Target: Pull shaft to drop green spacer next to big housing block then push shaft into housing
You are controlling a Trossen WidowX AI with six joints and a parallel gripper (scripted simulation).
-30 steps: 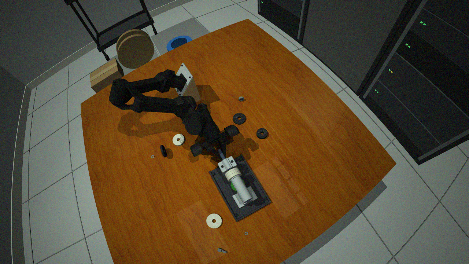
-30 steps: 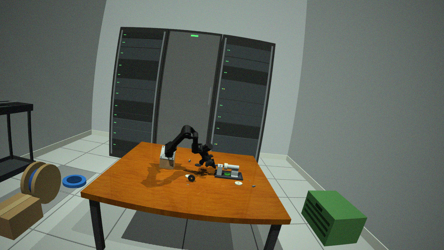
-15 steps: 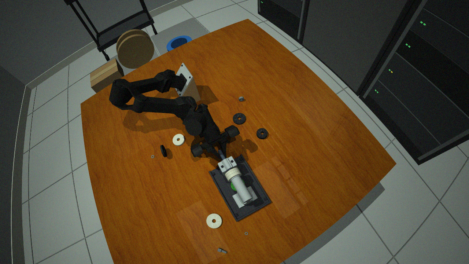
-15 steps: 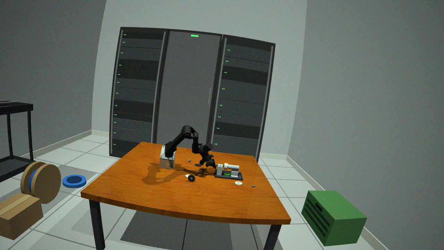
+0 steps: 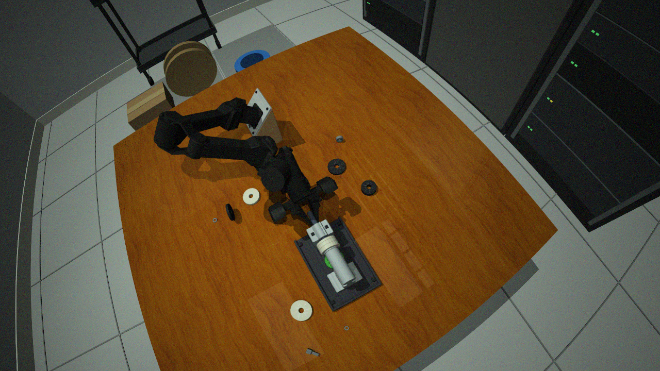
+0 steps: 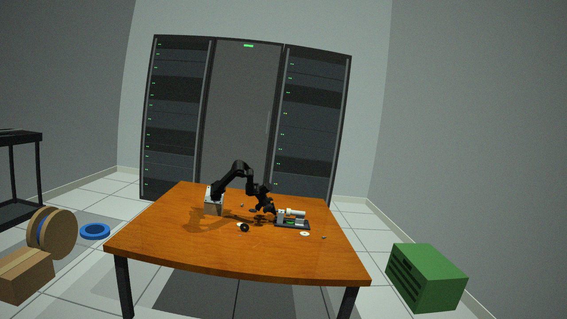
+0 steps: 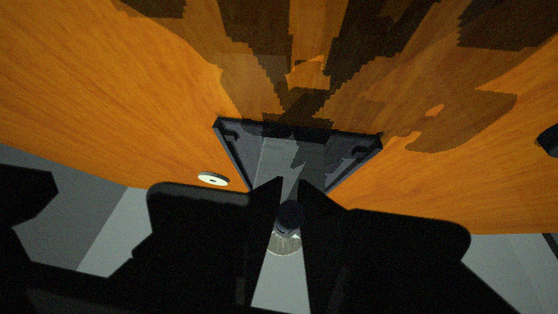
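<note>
The dark shaft lies 6 cm ahead of my gripper tip, 1 cm to the right of it and 3 cm above it. From my gripper tip the other things lie so: green spacer (10 cm ahead, 1 cm to the right, 4 cm below); cream spacer (7 cm ahead, 1 cm to the right, 3 cm above); nut (22 cm behind, 23 cm to the left, 4 cm below).
</note>
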